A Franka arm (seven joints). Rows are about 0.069 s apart.
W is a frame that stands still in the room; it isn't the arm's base.
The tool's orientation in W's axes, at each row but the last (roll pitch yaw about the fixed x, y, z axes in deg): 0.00 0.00 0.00; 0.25 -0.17 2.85; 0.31 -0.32 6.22; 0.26 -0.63 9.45; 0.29 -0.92 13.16; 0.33 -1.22 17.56; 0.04 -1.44 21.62; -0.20 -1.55 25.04; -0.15 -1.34 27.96; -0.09 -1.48 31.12; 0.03 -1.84 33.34; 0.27 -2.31 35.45
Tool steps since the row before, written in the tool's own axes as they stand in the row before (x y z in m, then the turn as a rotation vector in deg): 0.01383 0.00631 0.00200 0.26 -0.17 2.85; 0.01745 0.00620 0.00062 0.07 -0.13 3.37; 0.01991 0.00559 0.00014 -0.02 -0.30 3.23; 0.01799 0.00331 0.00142 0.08 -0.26 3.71; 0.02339 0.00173 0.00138 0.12 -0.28 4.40; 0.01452 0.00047 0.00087 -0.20 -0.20 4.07; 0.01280 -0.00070 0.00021 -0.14 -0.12 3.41; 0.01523 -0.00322 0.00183 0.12 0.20 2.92; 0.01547 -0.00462 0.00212 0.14 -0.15 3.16; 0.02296 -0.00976 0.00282 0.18 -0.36 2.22; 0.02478 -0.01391 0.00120 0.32 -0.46 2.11; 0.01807 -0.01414 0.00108 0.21 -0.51 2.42
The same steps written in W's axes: 0.01383 0.00631 0.00200 0.26 -0.17 2.85; 0.01712 0.00706 0.00070 0.07 -0.14 3.37; 0.01919 0.00771 0.00028 0.00 -0.32 3.23; 0.01719 0.00621 0.00163 0.08 -0.27 3.71; 0.02236 0.00700 0.00176 0.12 -0.28 4.40; 0.01368 0.00482 0.00118 -0.21 -0.30 4.06; 0.01215 0.00406 0.00053 -0.16 -0.20 3.41; 0.01511 0.00351 0.00225 -0.05 0.21 2.92; 0.01578 0.00315 0.00249 0.12 -0.09 3.16; 0.02463 0.00347 0.00343 0.29 -0.24 2.22; 0.02830 0.00197 0.00199 0.46 -0.25 2.12; 0.02288 -0.00107 0.00174 0.39 -0.36 2.42
